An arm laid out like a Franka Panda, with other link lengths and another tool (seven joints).
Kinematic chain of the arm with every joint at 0, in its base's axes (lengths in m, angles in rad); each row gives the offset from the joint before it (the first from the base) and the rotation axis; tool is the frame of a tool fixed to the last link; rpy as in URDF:
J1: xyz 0 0 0.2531 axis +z
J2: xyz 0 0 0 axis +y
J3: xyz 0 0 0.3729 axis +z
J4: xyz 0.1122 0 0 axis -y
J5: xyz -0.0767 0 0.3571 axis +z
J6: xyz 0 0 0 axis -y
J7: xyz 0.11 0 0 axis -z
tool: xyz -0.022 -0.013 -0.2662 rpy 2.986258 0 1.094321
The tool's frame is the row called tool.
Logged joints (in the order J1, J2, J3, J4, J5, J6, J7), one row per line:
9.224, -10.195, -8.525, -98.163, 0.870, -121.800, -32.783
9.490, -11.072, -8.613, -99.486, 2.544, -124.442, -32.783
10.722, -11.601, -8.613, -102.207, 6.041, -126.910, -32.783
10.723, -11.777, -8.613, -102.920, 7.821, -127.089, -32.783
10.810, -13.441, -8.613, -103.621, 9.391, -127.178, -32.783
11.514, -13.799, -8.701, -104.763, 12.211, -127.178, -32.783
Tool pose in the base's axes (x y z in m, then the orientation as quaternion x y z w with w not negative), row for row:
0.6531, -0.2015, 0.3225, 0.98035, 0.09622, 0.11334, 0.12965
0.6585, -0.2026, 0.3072, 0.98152, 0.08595, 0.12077, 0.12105
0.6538, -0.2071, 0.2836, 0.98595, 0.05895, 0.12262, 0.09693
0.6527, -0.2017, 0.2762, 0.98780, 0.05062, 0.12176, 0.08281
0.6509, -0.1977, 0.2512, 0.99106, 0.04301, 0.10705, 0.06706
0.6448, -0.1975, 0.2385, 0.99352, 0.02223, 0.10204, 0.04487
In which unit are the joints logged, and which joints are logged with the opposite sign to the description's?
The joints are logged in degrees. Opposite sign: J1, J2, J6, J7.
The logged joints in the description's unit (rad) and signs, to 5 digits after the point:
-0.16099, 0.17794, -0.14879, -1.71327, 0.01518, 2.12581, 0.57217
-0.16563, 0.19324, -0.15033, -1.73636, 0.04440, 2.17192, 0.57217
-0.18713, 0.20248, -0.15033, -1.78385, 0.10544, 2.21500, 0.57217
-0.18715, 0.20555, -0.15033, -1.79629, 0.13650, 2.21812, 0.57217
-0.18867, 0.23459, -0.15033, -1.80853, 0.16390, 2.21967, 0.57217
-0.20096, 0.24084, -0.15186, -1.82846, 0.21312, 2.21967, 0.57217

